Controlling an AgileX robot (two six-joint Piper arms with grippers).
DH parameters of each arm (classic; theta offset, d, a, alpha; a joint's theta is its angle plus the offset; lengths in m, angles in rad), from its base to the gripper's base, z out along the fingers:
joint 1: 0 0.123 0 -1.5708
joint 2: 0.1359 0 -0.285 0
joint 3: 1.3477 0 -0.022 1.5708
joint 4: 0 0.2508 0 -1.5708
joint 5: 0 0 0.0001 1.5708
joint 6: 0 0.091 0 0
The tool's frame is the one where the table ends.
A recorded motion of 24 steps. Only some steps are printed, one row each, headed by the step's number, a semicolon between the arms.
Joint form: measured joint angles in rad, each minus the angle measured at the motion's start. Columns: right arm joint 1, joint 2, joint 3, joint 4, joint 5, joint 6; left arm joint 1, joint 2, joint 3, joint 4, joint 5, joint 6.
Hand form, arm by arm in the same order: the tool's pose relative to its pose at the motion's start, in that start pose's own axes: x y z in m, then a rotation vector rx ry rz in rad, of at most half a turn. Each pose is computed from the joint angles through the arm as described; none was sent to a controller.
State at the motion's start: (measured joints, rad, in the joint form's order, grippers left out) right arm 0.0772 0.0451 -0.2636 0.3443 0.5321 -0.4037; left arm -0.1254 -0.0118 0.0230 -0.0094 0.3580 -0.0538
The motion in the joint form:
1: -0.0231 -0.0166 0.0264 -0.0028 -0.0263 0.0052; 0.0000 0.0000 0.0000 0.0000 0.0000 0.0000
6: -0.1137 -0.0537 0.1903 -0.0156 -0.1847 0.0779; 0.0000 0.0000 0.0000 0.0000 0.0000 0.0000
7: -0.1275 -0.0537 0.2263 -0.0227 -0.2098 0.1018; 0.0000 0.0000 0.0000 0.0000 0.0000 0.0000
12: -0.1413 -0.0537 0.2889 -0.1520 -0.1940 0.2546; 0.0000 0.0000 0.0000 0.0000 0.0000 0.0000
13: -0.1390 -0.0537 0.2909 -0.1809 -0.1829 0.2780; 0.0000 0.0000 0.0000 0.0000 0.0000 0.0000
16: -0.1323 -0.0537 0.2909 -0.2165 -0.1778 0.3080; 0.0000 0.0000 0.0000 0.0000 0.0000 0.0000
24: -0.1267 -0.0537 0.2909 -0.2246 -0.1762 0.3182; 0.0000 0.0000 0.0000 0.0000 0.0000 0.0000
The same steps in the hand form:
1: 0.0055 -0.0015 0.0016 0.0332 -0.0125 0.0088; 0.0000 0.0000 0.0000 0.0000 0.0000 0.0000
6: 0.0426 -0.0101 0.0172 0.1761 -0.0313 0.1030; 0.0000 0.0000 0.0000 0.0000 0.0000 0.0000
7: 0.0522 -0.0116 0.0208 0.1984 -0.0197 0.1277; 0.0000 0.0000 0.0000 0.0000 0.0000 0.0000
12: 0.0752 -0.0144 0.0256 0.2443 0.0661 0.1753; 0.0000 0.0000 0.0000 0.0000 0.0000 0.0000
13: 0.0771 -0.0148 0.0256 0.2488 0.0814 0.1726; 0.0000 0.0000 0.0000 0.0000 0.0000 0.0000
16: 0.0778 -0.0153 0.0253 0.2532 0.0892 0.1680; 0.0000 0.0000 0.0000 0.0000 0.0000 0.0000
24: 0.0780 -0.0152 0.0253 0.2504 0.0909 0.1694; 0.0000 0.0000 0.0000 0.0000 0.0000 0.0000

